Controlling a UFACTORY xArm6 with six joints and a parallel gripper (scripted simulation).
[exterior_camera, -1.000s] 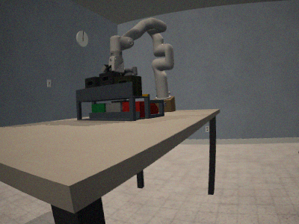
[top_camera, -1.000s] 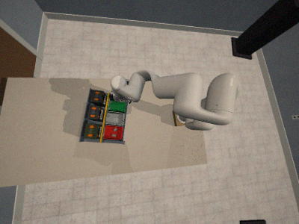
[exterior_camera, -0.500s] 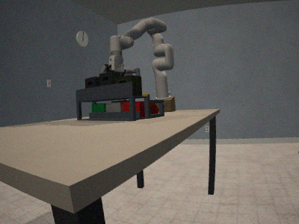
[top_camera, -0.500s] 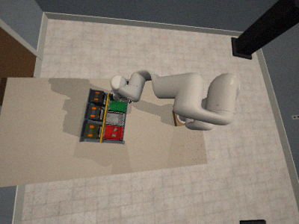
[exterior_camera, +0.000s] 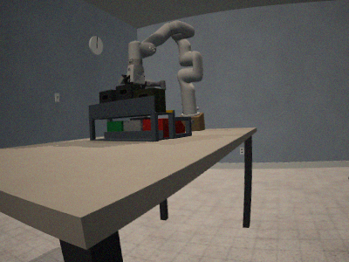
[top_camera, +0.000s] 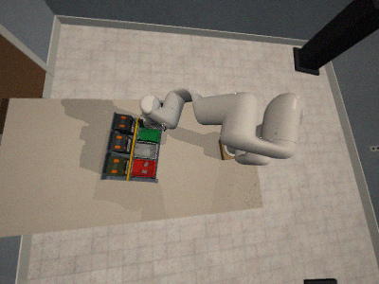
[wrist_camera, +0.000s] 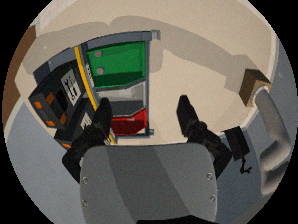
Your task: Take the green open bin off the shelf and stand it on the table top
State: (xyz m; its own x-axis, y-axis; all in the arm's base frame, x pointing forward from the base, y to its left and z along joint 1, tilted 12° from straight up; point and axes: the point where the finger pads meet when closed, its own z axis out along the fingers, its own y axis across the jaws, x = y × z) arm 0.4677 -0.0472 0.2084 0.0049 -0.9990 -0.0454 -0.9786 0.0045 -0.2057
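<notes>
The green open bin lies 8 cm ahead of my hand and 17 cm below it. Also, from my hand: yellow strip: 13 cm ahead, 11 cm to the left, 11 cm below; red bin: 8 cm ahead, 22 cm to the left, 17 cm below; grey bin: 8 cm ahead, 11 cm to the left, 17 cm below.
</notes>
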